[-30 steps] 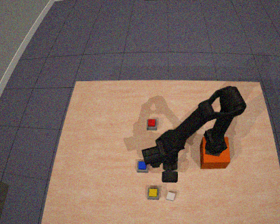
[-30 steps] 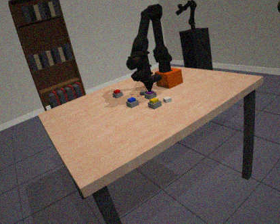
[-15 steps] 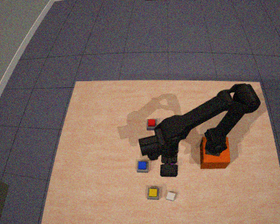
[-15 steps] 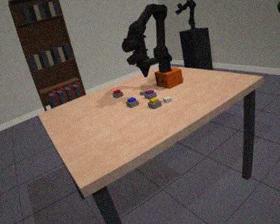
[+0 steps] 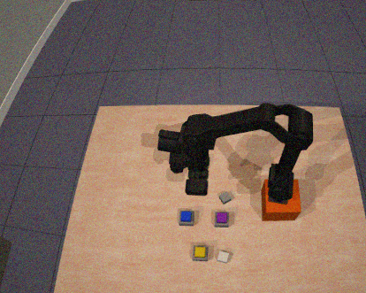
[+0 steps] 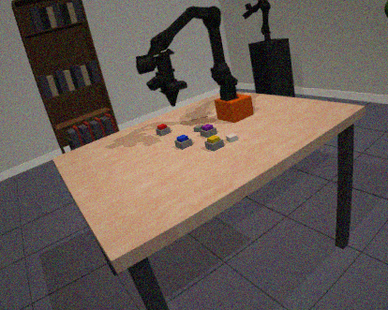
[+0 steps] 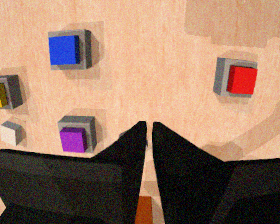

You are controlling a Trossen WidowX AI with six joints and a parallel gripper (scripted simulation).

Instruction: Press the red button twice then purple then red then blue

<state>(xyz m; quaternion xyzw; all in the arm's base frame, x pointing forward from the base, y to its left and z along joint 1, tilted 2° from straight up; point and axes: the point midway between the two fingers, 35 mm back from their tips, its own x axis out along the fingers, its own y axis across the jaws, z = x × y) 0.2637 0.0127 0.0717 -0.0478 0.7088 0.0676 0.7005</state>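
Right now the red button is 120 mm to the right of my gripper tip, 100 mm below it and 40 mm ahead of it. Round my gripper tip: grey block 120 mm below, 90 mm behind; then blue button 100 mm to the left, 100 mm below, 30 mm ahead; then purple button 100 mm below, 90 mm behind, 80 mm to the left.
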